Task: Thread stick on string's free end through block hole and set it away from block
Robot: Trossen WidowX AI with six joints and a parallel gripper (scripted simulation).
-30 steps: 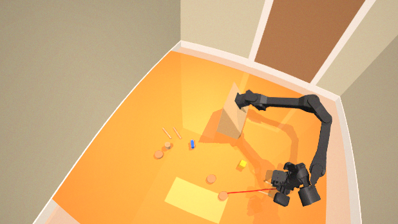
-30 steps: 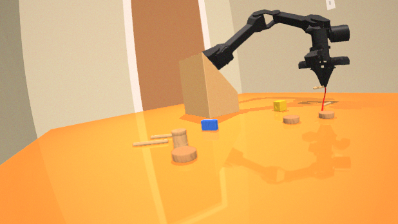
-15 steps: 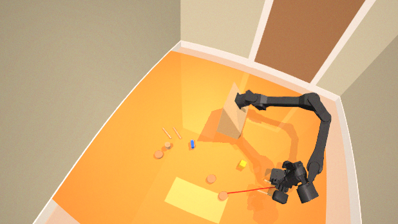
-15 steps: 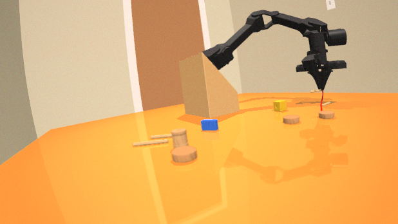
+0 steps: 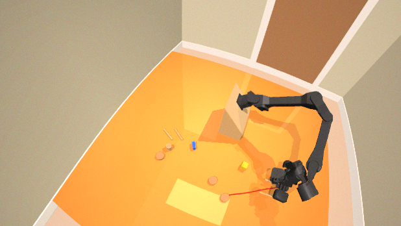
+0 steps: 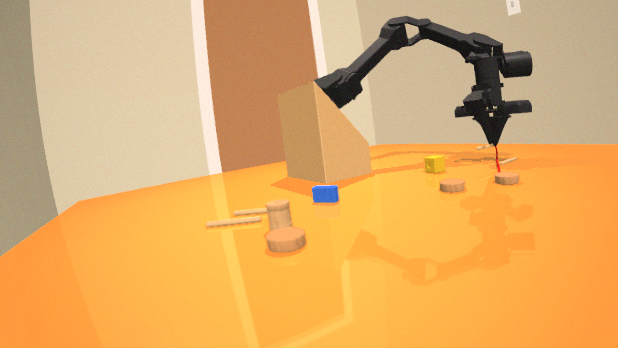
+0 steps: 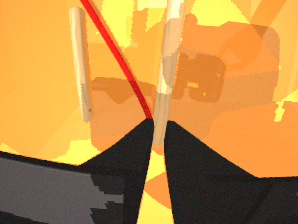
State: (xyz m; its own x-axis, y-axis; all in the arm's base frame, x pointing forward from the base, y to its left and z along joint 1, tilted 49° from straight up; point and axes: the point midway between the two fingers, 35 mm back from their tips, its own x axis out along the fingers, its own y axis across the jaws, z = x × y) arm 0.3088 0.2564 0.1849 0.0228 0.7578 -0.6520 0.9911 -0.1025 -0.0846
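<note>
The yellow block is 180 mm to the right of my gripper tip, 50 mm behind it and 20 mm below it. From my gripper tip the other things lie so: blue block (450 mm to the right, 60 mm behind, 20 mm below); round button (220 mm to the right, 130 mm ahead, 30 mm below); thin stick (50 mm ahead, 30 mm below, 10 mm to the right).
</note>
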